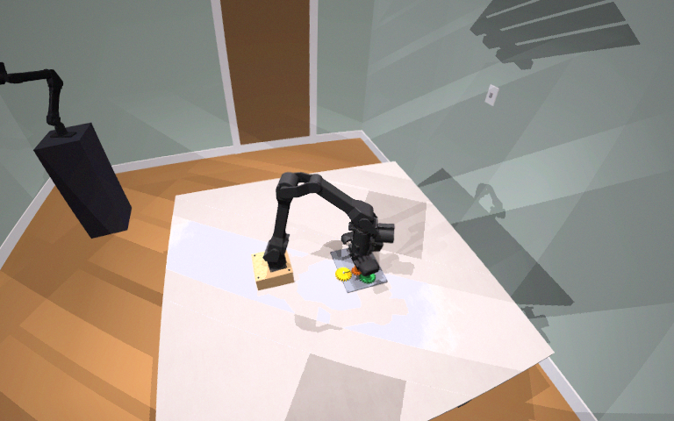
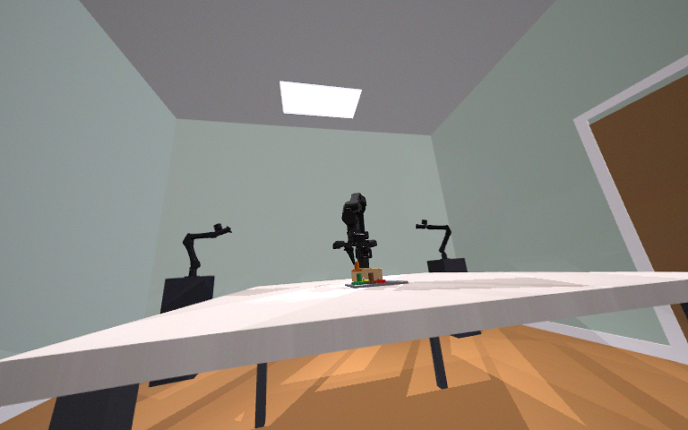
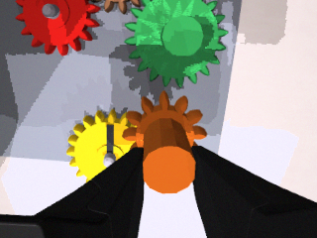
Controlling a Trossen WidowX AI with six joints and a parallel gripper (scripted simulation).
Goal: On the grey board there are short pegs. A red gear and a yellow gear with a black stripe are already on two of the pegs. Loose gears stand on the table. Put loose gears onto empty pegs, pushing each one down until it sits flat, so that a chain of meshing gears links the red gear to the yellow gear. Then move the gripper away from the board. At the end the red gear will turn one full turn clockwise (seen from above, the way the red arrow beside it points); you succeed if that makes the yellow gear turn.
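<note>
Now: the green gear 50 mm ahead of my gripper tip, 10 mm to the right of it and 60 mm below it. From my gripper tip the other things lie so: small orange gear (10 mm below); then brown gear (80 mm ahead, 30 mm to the left, 60 mm below); then grey board (40 mm ahead, 60 mm to the left, 80 mm below).
</note>
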